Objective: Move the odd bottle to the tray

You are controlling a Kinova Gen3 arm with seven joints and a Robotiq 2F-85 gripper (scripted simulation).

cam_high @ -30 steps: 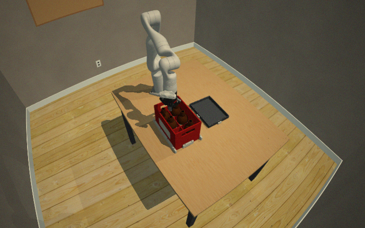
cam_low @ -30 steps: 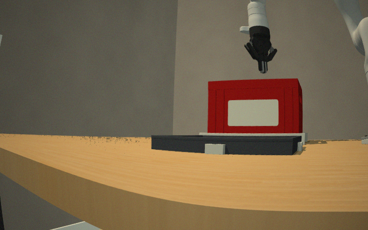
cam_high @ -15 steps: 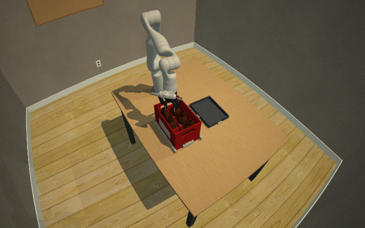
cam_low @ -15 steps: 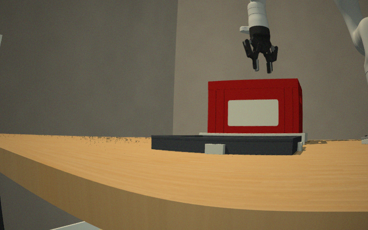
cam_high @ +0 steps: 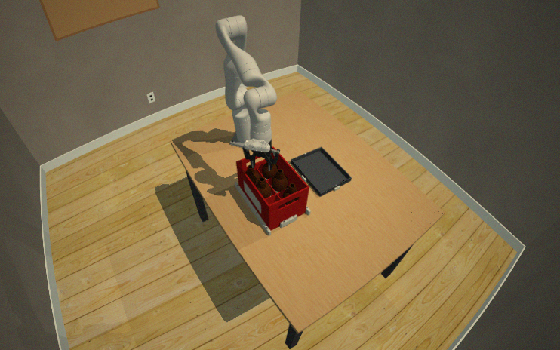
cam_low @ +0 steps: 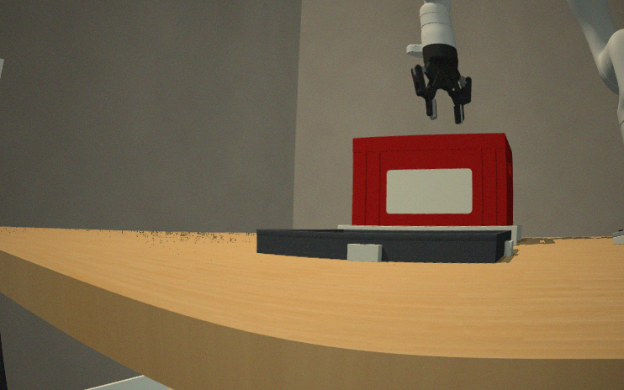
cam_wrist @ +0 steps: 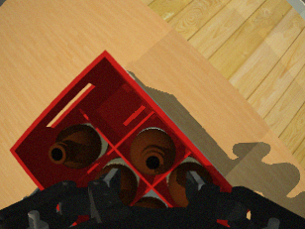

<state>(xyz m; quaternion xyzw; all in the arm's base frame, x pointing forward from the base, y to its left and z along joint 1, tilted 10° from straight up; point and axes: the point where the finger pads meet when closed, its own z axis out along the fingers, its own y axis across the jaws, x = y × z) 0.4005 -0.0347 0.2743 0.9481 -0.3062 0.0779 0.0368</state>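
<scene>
My gripper is now 160 mm above the red crate and 40 mm to the right of it. Round my hand: dark grey tray 330 mm to the left, 230 mm below, 80 mm behind; glass bottle 160 mm below, 100 mm to the left, 80 mm ahead.
</scene>
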